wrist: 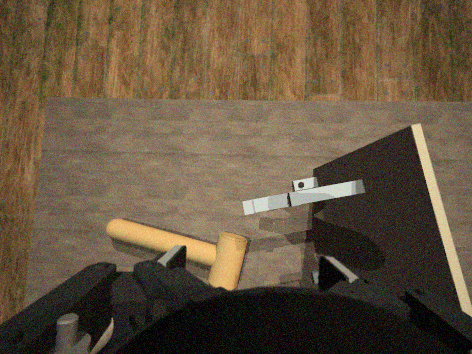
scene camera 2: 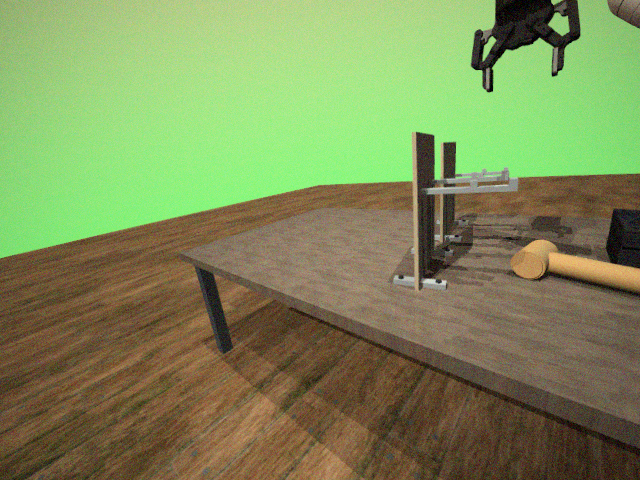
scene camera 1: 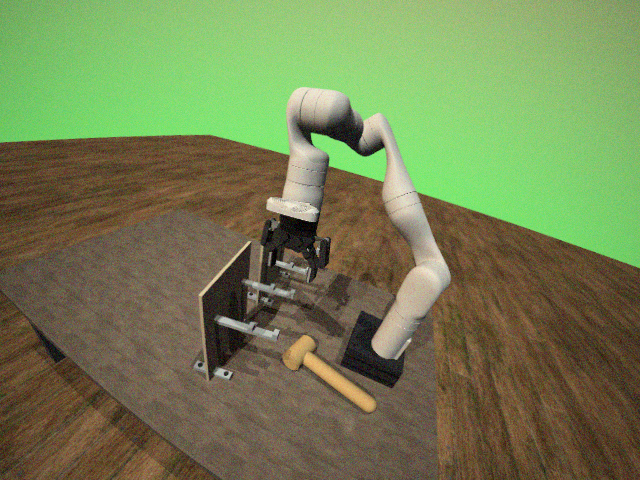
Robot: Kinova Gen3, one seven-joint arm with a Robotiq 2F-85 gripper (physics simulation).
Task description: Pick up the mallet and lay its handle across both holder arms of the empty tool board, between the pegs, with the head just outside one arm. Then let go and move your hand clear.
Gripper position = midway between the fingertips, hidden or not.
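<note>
A wooden mallet (scene camera 2: 540,256) is resting on the table, and I see it in scene camera 1 (scene camera 1: 301,352) and the wrist view (wrist: 225,259) too. There is a tool board (scene camera 1: 223,303), and there is a tool board (scene camera 2: 447,201). My gripper (scene camera 2: 519,84) is open and holds nothing; I find it as well in scene camera 1 (scene camera 1: 289,273) and in the wrist view (wrist: 251,266).
</note>
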